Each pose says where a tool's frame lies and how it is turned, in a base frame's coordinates. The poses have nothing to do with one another.
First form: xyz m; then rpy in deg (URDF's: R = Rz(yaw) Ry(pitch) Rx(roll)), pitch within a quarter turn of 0, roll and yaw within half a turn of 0.
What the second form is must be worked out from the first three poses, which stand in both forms.
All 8 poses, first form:
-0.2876 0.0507 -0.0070 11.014 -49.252 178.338
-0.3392 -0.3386 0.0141 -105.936 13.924 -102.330
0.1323 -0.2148 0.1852 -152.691 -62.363 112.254
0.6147 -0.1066 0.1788 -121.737 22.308 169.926
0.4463 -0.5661 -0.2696 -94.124 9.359 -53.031
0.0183 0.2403 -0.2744 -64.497 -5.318 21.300
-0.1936 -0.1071 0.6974 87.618 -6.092 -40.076
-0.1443 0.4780 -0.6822 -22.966 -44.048 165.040
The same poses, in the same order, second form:
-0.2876 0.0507 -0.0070 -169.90 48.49 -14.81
-0.3392 -0.3386 0.0141 133.45 72.46 152.15
0.1323 -0.2148 0.1852 -104.73 -46.28 -126.61
0.6147 -0.1066 0.1788 -155.77 2.74 119.16
0.4463 -0.5661 -0.2696 14.64 52.17 -96.64
0.0183 0.2403 -0.2744 4.83 -21.41 -62.58
-0.1936 -0.1071 0.6974 4.09 -40.29 86.89
-0.1443 0.4780 -0.6822 144.26 31.18 39.33

